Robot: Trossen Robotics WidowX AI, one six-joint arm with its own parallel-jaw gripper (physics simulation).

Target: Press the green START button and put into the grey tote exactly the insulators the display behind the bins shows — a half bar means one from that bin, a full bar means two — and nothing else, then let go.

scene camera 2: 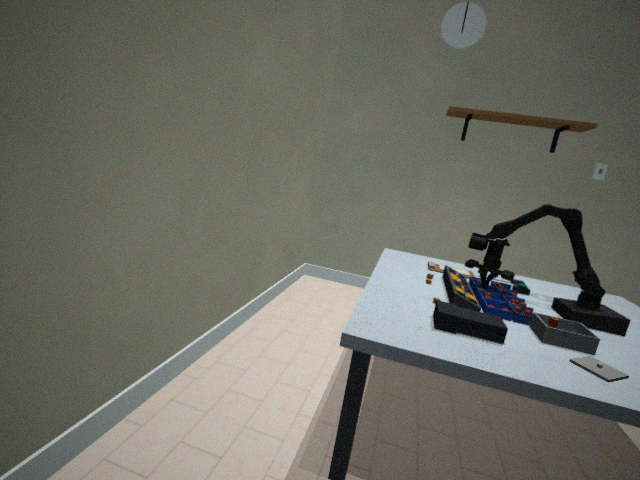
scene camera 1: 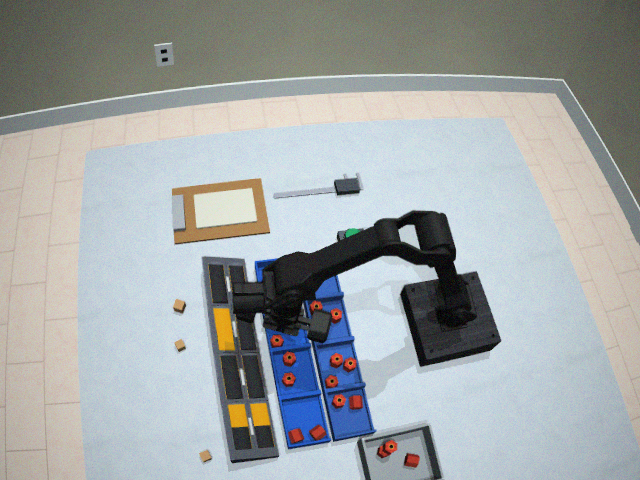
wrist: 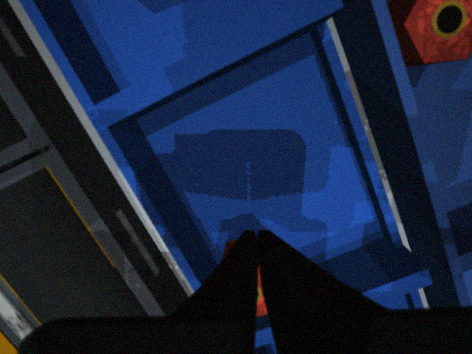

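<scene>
My gripper (scene camera 2: 484,285) (wrist: 256,241) is shut and empty, low over a bin in the display-side column of blue bins (scene camera 1: 301,396) (scene camera 2: 496,310). In the wrist view a red insulator (wrist: 261,307) is partly hidden behind the fingers. Red insulators stand or lie in both columns. The grey tote (scene camera 1: 395,434) (scene camera 2: 566,344) holds three insulators, one of them (scene camera 1: 412,460) lying apart. The display (scene camera 1: 222,260) (scene camera 2: 449,284) shows one full amber bar in its second row and two half bars in its bottom row; the other cells are dark. The green START button (scene camera 1: 353,234) is partly covered by the arm.
A clipboard (scene camera 1: 224,207) and a caliper-like tool (scene camera 1: 346,186) lie beyond the bins. Small wooden cubes (scene camera 1: 178,305) (scene camera 1: 205,455) lie behind the display. A black block (scene camera 2: 469,322) stands near the tote, and a flat plate (scene camera 2: 610,370) lies near the table edge.
</scene>
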